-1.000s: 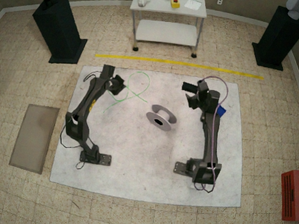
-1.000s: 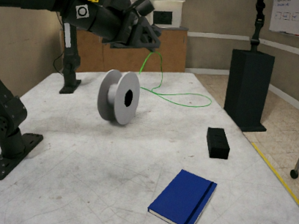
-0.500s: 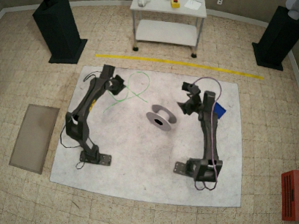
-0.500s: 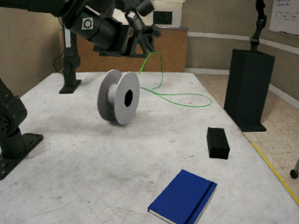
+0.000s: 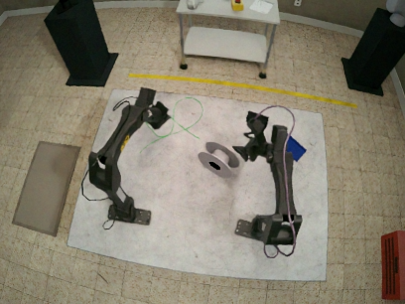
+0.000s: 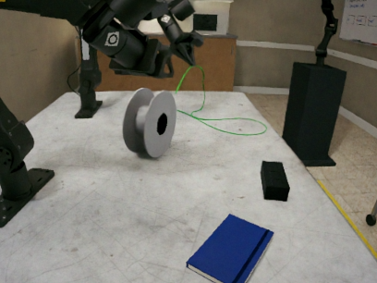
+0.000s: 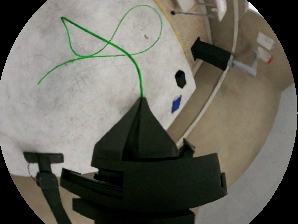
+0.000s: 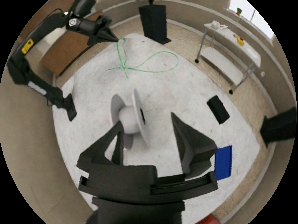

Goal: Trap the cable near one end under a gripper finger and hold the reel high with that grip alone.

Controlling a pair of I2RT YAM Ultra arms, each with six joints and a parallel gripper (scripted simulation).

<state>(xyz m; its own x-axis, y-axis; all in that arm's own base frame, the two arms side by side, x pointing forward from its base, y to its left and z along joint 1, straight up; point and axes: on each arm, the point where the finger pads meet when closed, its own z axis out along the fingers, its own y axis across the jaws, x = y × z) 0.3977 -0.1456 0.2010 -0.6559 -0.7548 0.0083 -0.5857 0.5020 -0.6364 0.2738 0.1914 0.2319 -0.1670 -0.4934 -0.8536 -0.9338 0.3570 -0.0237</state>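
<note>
My right gripper is now 15 cm above the grey reel, 7 cm to the right of it and 2 cm past it. Also, from my right hand: black block: 26 cm ahead, 21 cm below, 10 cm to the right; then blue notebook: 28 cm to the right, 23 cm below, 13 cm ahead.
The grey reel lies 12 cm behind my left hand, 23 cm to the right of it and 11 cm below it. From my left hand the other things lie so: black block (16 cm ahead, 40 cm to the right, 18 cm below); then blue notebook (3 cm ahead, 59 cm to the right, 20 cm below).
</note>
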